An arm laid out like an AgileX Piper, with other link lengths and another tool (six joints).
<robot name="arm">
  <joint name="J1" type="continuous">
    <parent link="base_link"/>
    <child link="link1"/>
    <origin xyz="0 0 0.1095" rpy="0 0 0"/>
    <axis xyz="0 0 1"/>
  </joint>
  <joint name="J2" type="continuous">
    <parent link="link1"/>
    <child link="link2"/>
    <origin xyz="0 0 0" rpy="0 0 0"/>
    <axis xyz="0 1 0"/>
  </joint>
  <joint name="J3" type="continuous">
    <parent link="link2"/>
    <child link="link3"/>
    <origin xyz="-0.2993 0 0.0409" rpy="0 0 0"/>
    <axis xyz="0 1 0"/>
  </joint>
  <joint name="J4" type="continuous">
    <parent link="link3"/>
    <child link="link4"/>
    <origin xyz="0.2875 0 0.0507" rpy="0 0 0"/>
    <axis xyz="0.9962 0 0.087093"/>
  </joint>
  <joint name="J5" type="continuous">
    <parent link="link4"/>
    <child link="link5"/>
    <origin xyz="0 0 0" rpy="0 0 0"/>
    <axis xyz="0 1 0"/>
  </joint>
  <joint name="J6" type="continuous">
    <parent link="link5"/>
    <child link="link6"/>
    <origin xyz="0.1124 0 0.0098" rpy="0 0 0"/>
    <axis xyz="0.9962 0 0.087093"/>
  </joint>
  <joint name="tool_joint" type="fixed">
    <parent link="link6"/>
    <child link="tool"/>
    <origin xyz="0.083 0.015 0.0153" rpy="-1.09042 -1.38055 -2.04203"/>
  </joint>
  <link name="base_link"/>
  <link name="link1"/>
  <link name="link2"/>
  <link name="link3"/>
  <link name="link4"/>
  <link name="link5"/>
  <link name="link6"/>
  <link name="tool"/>
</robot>
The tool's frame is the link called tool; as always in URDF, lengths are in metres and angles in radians. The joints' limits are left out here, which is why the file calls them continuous.
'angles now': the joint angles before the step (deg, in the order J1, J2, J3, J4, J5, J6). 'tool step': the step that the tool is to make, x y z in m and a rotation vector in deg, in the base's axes. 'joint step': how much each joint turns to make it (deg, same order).
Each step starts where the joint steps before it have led.
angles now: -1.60 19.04 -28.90 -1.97 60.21 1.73
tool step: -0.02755 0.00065 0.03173 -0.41 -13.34 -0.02
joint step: -0.01 -13.40 0.00 -0.03 0.05 -0.01
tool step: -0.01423 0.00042 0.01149 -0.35 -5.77 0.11
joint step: 0.02 -5.84 0.00 -0.02 0.06 -0.20
